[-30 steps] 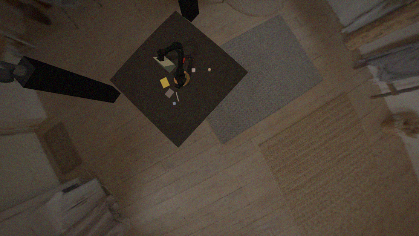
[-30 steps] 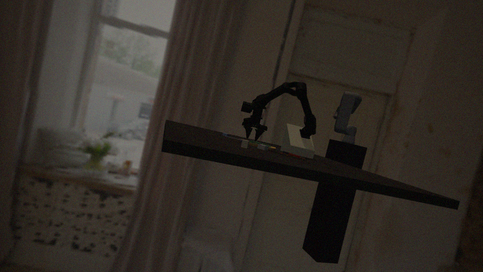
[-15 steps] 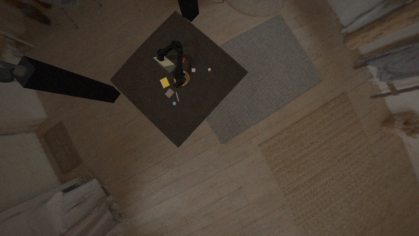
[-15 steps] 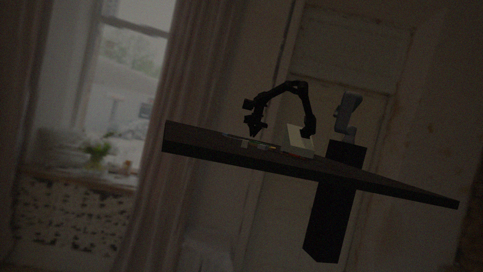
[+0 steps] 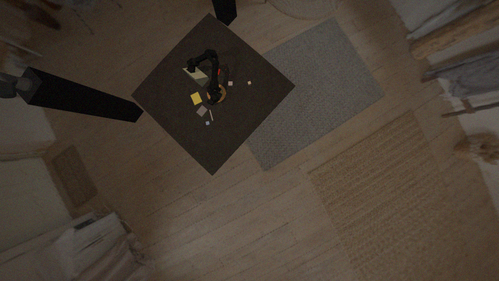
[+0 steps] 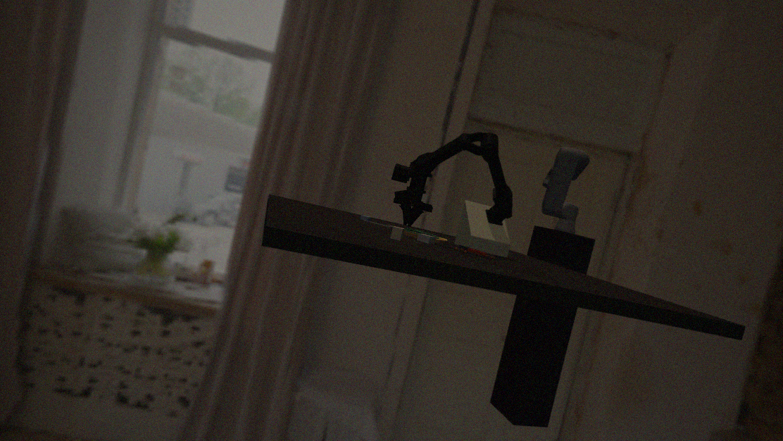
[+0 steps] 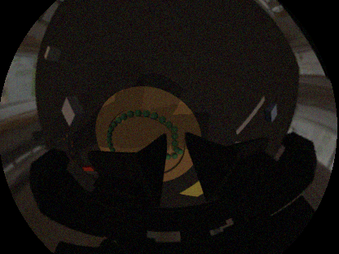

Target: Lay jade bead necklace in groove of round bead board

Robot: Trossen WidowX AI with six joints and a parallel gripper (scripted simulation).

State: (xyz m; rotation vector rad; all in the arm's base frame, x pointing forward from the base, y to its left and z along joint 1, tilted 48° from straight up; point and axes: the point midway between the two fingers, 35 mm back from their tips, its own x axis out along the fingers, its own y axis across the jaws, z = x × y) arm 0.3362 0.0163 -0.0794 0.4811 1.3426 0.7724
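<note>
The round bead board lies 50 mm to the left of my gripper tip, 40 mm behind it and 20 mm below it. Also, from my gripper tip: white stick: 170 mm to the right, 60 mm ahead, 30 mm below; then grey-white block: 220 mm to the left, 20 mm below, 10 mm ahead; then grey square: 200 mm to the right, 50 mm behind, 30 mm below.
</note>
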